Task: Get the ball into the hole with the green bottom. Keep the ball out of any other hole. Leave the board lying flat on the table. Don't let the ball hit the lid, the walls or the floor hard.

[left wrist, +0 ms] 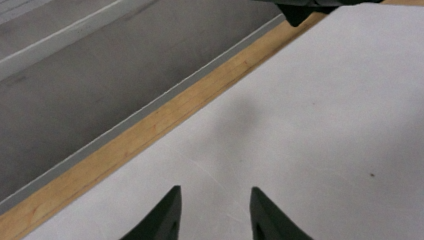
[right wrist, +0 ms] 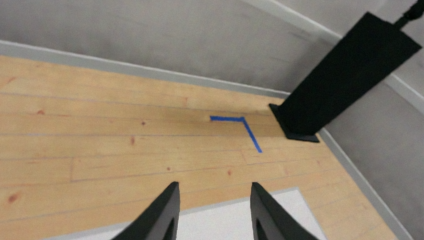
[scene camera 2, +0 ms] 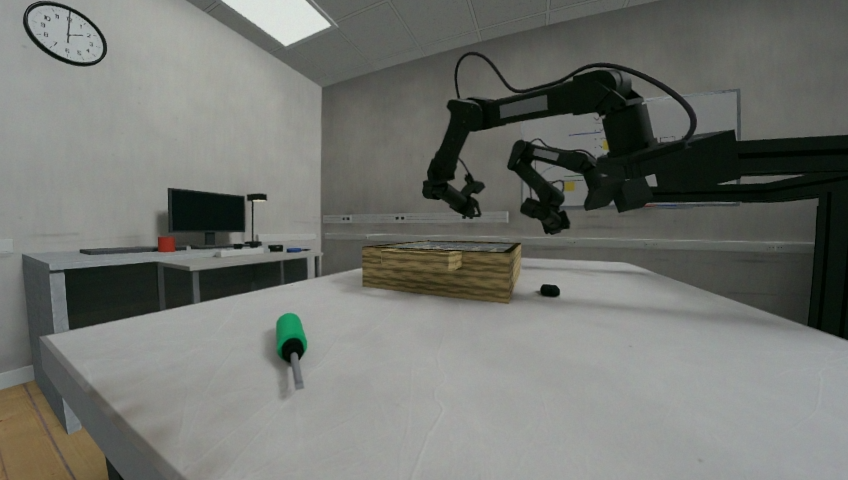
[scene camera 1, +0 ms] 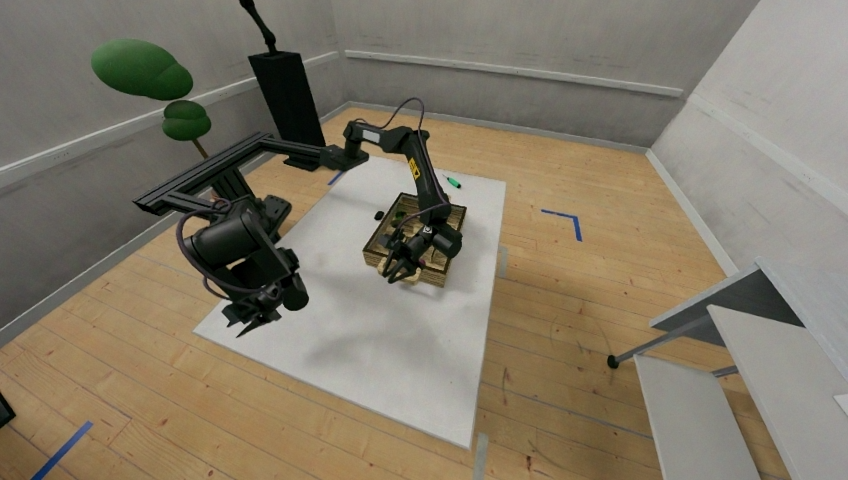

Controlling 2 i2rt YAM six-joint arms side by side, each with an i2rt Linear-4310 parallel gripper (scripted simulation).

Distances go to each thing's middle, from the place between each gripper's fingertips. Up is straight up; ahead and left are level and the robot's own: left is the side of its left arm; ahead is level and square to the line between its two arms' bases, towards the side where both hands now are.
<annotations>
My left hand (scene camera 1: 385,279) is 32 cm to the right of the wooden maze board (scene camera 2: 487,271), 15 cm above it and 5 cm past it. Also, from my left hand: green-handled screwdriver (scene camera 2: 291,341) (79 cm to the left, 18 cm below, 8 cm behind).
I see my right gripper 250 mm short of the wooden maze board, 600 mm to the right of it and 90 mm above it. The rest, counted from my right hand: green-handled screwdriver: 220 mm ahead, 1080 mm to the left, 120 mm below.
</annotations>
